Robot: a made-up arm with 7 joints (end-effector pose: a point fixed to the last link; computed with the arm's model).
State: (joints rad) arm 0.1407 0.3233 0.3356 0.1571 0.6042 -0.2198 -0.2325
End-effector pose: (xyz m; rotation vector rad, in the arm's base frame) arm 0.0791 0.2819 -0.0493 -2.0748 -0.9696 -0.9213
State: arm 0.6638 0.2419 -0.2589 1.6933 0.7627 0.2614 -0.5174
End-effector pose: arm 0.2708 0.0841 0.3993 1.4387 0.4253 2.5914
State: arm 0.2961 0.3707 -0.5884 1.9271 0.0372 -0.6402 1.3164
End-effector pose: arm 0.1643 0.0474 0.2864 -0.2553 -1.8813 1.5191
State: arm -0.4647 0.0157 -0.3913 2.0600 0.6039 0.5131 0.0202
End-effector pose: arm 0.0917 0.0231 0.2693 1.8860 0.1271 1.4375
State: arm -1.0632 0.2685 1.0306 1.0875 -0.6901 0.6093 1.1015
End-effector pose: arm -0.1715 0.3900 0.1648 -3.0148 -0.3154 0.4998
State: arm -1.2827 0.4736 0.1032 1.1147 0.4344 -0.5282 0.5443
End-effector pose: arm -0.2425 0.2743 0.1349 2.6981 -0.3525 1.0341
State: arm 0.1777 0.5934 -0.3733 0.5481 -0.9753 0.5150 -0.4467
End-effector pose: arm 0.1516 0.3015 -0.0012 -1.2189 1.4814 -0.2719
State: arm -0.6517 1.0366 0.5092 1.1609 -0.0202 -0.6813 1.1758
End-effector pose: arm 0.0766 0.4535 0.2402 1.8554 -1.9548 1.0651
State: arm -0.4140 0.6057 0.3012 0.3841 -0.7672 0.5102 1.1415
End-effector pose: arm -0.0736 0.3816 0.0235 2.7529 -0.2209 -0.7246
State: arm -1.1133 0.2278 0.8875 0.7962 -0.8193 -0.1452 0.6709
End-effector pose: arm -0.2798 0.3340 0.1390 2.9998 -0.6637 -0.3234
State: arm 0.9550 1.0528 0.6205 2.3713 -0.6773 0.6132 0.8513
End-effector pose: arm 0.0150 0.1640 0.5335 -0.3081 0.4119 -1.4256
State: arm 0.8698 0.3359 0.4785 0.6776 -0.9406 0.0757 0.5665
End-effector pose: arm 0.3662 0.2986 0.2789 -1.9796 0.7787 -1.6422
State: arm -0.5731 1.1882 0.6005 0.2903 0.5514 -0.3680 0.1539
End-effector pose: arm -0.0463 0.5838 0.2587 -1.6705 0.0831 -1.0230
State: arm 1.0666 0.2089 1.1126 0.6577 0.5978 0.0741 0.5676
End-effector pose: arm 0.3448 0.3567 0.2860 0.4990 1.3301 2.3102
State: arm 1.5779 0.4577 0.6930 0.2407 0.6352 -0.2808 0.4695
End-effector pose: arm 0.3918 0.3644 0.4569 0.2588 1.1413 2.6070
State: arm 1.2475 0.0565 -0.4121 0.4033 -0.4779 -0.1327 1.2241
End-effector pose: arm 0.4277 0.0768 0.3255 1.4081 -1.9614 1.3370
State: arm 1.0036 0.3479 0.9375 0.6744 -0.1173 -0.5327 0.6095
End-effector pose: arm 0.3294 0.3794 0.3028 -0.7699 -0.2364 -2.6466
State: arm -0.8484 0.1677 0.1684 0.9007 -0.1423 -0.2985 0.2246
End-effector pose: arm -0.1728 0.1884 0.0274 2.9356 -0.5381 0.9468
